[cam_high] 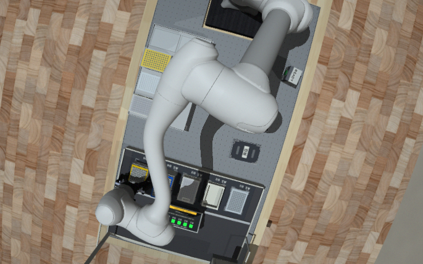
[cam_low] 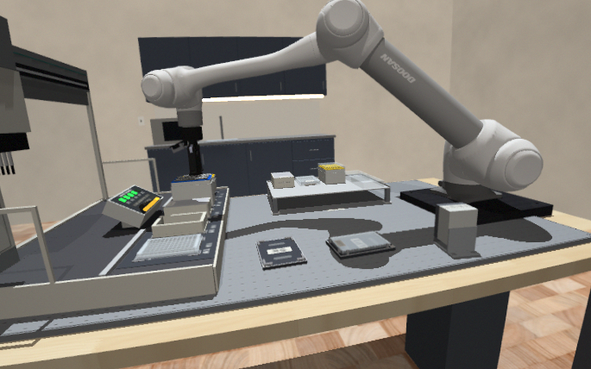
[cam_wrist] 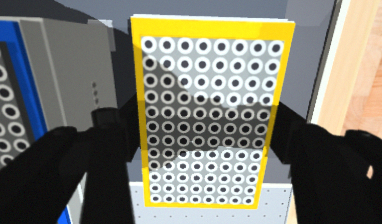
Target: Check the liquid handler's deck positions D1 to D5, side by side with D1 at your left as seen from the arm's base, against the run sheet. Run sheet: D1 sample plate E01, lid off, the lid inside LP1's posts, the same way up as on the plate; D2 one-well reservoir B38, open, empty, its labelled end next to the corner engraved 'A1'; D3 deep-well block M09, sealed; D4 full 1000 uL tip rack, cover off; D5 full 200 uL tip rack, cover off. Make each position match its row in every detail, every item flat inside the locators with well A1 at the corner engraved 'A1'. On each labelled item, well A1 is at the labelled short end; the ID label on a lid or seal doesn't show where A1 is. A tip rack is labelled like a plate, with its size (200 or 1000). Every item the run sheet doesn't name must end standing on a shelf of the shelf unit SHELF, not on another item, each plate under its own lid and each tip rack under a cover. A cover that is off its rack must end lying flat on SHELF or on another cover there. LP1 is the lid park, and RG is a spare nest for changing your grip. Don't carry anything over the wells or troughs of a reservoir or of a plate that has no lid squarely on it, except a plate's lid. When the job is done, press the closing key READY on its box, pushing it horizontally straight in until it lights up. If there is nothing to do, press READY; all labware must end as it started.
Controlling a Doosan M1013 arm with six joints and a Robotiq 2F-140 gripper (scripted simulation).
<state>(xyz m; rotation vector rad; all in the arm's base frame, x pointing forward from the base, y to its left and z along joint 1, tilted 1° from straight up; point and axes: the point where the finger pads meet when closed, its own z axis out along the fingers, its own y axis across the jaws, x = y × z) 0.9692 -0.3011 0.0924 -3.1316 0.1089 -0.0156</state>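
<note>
The blue-framed tip rack is 120 mm to the left of my hand and 20 mm above it. From my hand the other things lie so: cream reservoir (20 mm ahead, 370 mm to the left, 40 mm below); yellow-framed tip rack (10 mm behind, 10 mm above); clear sample plate (30 mm ahead, 500 mm to the left, 40 mm below).
</note>
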